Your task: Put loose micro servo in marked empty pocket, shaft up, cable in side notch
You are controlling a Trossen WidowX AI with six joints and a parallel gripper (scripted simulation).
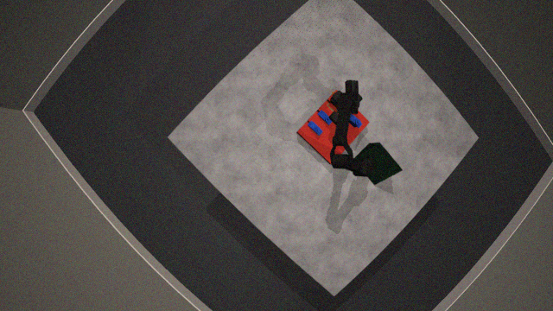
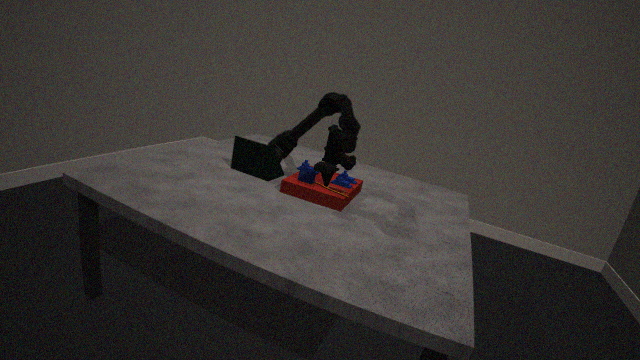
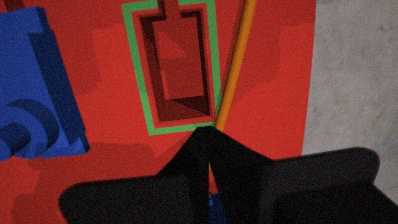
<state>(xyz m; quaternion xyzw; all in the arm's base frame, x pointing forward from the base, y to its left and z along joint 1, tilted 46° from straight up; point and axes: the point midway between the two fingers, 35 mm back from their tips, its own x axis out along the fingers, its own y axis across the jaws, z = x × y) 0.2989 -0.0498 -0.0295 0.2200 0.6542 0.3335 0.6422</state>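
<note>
The red deck lies 80 mm behind my gripper tip, 70 mm to the left of it and 30 mm below it.
</note>
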